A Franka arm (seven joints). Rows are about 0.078 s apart.
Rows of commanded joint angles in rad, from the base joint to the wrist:
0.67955 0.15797 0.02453 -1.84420 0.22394 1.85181 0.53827
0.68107 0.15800 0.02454 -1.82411 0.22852 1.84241 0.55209
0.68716 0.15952 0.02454 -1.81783 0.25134 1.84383 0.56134
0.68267 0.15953 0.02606 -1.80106 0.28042 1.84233 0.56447
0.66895 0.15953 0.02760 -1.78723 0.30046 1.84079 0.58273
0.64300 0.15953 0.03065 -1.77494 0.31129 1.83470 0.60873
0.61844 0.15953 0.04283 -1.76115 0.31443 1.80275 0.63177
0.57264 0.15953 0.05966 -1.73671 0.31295 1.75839 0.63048
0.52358 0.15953 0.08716 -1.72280 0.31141 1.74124 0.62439
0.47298 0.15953 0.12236 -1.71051 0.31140 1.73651 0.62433
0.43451 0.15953 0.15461 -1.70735 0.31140 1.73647 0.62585
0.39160 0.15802 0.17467 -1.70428 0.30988 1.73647 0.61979
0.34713 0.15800 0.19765 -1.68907 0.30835 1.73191 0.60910
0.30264 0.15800 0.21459 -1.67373 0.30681 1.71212 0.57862
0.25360 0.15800 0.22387 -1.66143 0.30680 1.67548 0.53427
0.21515 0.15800 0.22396 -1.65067 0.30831 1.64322 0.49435
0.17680 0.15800 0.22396 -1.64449 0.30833 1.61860 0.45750
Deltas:
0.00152 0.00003 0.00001 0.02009 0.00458 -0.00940 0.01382
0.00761 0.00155 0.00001 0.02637 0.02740 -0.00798 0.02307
0.00312 0.00156 0.00153 0.04314 0.05648 -0.00948 0.02620
-0.01060 0.00156 0.00307 0.05697 0.07652 -0.01102 0.04446
-0.03655 0.00156 0.00612 0.06926 0.08735 -0.01711 0.07046
-0.06111 0.00156 0.01830 0.08305 0.09049 -0.04906 0.09350
-0.10691 0.00156 0.03513 0.10749 0.08901 -0.09342 0.09221
-0.15597 0.00156 0.06263 0.12140 0.08747 -0.11057 0.08612
-0.20657 0.00156 0.09783 0.13369 0.08746 -0.11530 0.08606
-0.24504 0.00156 0.13008 0.13685 0.08746 -0.11534 0.08758
-0.28795 0.00005 0.15014 0.13992 0.08594 -0.11534 0.08152
-0.33242 0.00003 0.17312 0.15513 0.08441 -0.11990 0.07083
-0.37691 0.00003 0.19006 0.17047 0.08287 -0.13969 0.04035
-0.42595 0.00003 0.19934 0.18277 0.08286 -0.17633 -0.00400
-0.46440 0.00003 0.19943 0.19353 0.08437 -0.20859 -0.04392
-0.50275 0.00003 0.19943 0.19971 0.08439 -0.23321 -0.08077

